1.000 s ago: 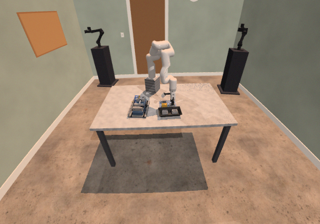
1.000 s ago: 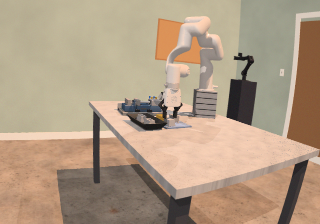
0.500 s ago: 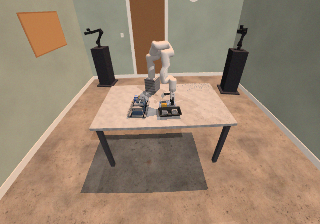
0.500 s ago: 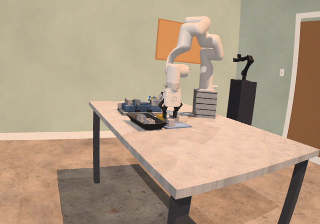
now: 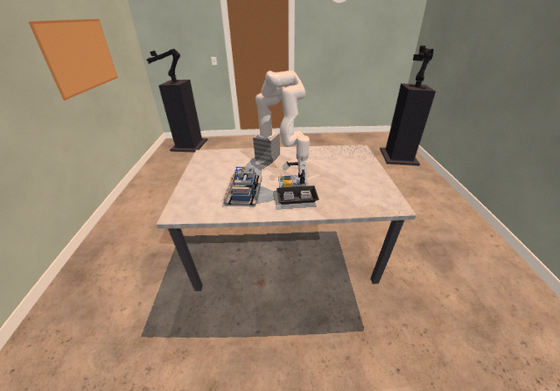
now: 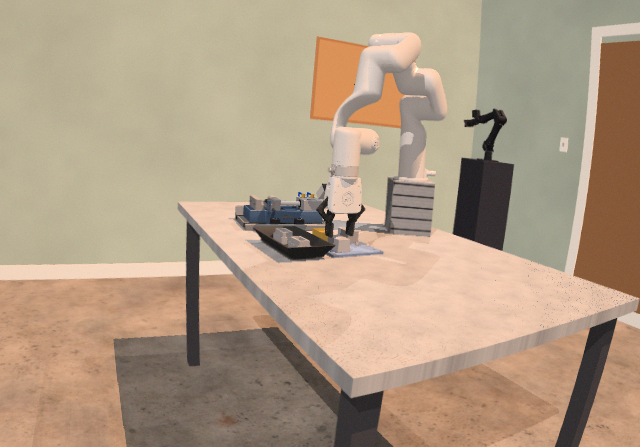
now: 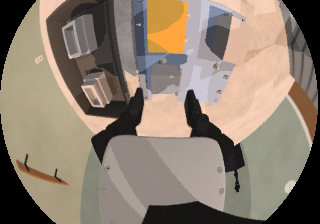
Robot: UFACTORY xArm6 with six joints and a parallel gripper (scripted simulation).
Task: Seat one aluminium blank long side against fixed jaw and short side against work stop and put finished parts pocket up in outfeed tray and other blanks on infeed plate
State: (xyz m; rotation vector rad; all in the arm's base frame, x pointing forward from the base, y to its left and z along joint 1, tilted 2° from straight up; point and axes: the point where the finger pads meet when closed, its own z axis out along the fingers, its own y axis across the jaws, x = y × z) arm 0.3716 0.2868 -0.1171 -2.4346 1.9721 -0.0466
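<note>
My hand is 90 mm to the left of the brass blank, 40 mm above it and 20 mm short of it. The rest, counted from my hand: blue vise: 360 mm to the right, 80 mm ahead, 20 mm below.
</note>
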